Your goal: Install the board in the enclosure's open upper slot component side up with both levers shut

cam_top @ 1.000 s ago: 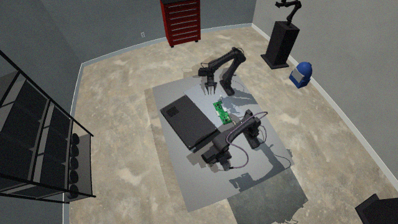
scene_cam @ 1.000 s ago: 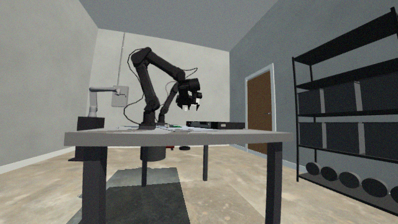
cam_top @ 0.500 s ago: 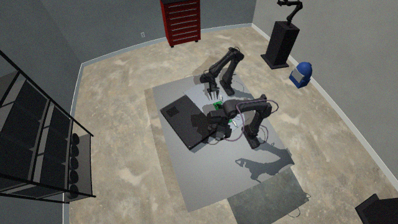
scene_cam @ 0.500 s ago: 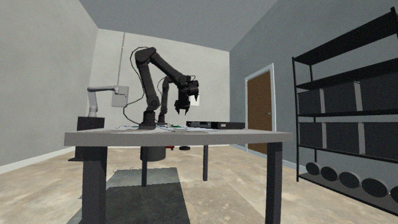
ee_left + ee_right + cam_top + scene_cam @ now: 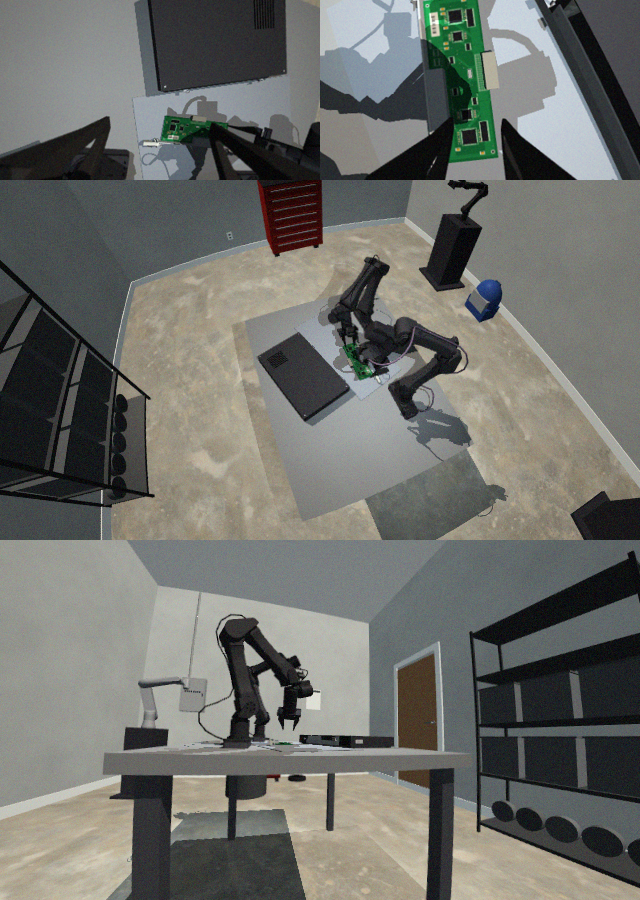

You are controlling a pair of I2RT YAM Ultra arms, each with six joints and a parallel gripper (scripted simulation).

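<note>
Now: the pale mat 4 cm to the right of my right hand and 8 cm below it. The rest, counted from my right hand: black enclosure (26 cm ahead, 6 cm to the left, 4 cm below).
</note>
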